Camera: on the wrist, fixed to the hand. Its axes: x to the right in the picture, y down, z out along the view.
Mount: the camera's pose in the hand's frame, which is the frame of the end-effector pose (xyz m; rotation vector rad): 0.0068 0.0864 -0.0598 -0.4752 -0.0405 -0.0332
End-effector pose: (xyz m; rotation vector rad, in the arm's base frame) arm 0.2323 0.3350 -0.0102 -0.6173 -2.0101 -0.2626
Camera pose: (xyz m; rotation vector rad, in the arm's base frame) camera 0.3202 0.3848 0.0194 -0.8879 -2.0070 -0.7666
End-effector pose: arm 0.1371 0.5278 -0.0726 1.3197 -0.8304 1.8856
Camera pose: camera 0.0338 0.5285 -0.0931 1.0664 -1.1815 1.5122
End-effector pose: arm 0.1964 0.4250 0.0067 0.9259 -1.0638 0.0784
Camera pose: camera 0.2019 0.5183 0.0553 0.5156 -1.0430 -0.2144
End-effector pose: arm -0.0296 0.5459 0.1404 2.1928 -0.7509 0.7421
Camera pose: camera -0.1014 0.5377 0.2170 1.7871 -0.8138 0.4459
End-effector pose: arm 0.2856 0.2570 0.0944 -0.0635 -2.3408 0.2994
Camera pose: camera 0.3191 0.3536 0.1197 -0.2498 -2.4029 -0.2791
